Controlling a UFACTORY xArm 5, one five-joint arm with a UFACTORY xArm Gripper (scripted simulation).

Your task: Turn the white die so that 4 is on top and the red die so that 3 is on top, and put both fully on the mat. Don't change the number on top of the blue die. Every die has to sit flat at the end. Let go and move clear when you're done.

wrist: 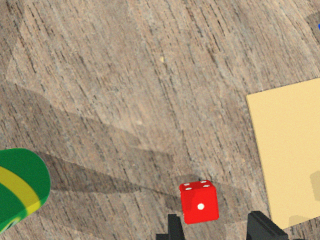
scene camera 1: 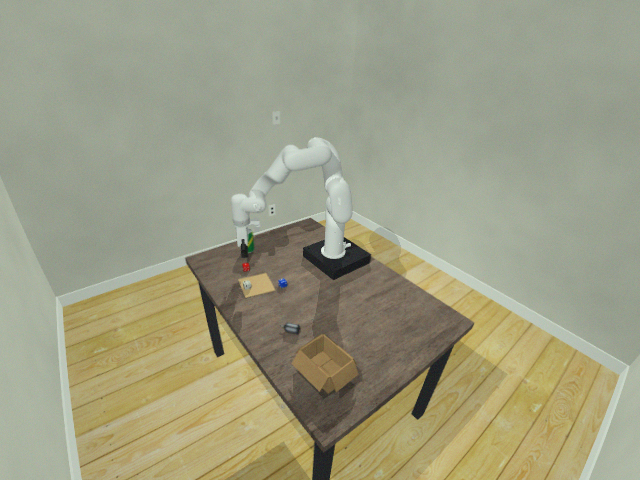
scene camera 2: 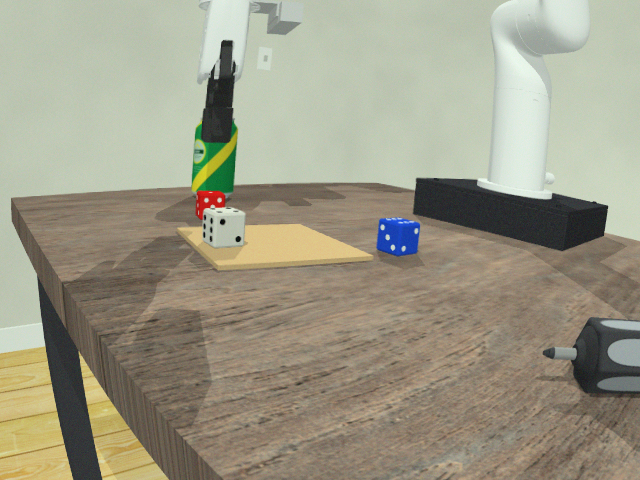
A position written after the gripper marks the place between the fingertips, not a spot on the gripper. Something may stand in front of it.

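Scene camera 2 shows the gripper [scene camera 2: 214, 141] together with a tan mat [scene camera 2: 280, 245], a white die [scene camera 2: 224, 227] and a blue die [scene camera 2: 396, 236]. In the wrist view there is a red die [wrist: 199, 202], while the white die is out of frame in the wrist view.
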